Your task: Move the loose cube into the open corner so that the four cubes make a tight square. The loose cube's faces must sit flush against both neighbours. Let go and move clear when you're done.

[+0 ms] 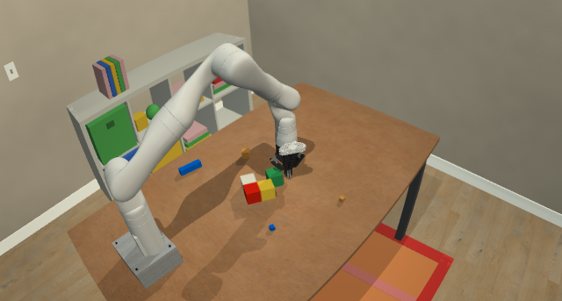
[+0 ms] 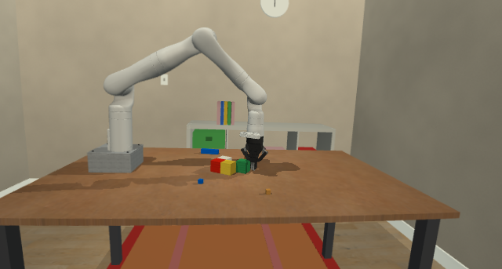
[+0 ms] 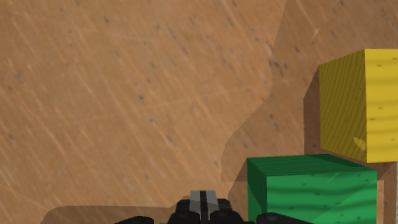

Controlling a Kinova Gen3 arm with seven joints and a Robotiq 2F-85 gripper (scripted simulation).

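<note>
The green cube is 50 mm behind my hand, 20 mm to the left of it and 10 mm below it. Round my hand: red cube (160 mm behind, 10 mm to the left, 10 mm below); then white cube (140 mm behind, 60 mm to the left, 10 mm below); then yellow cube (110 mm behind, 10 mm to the right, 10 mm below).
</note>
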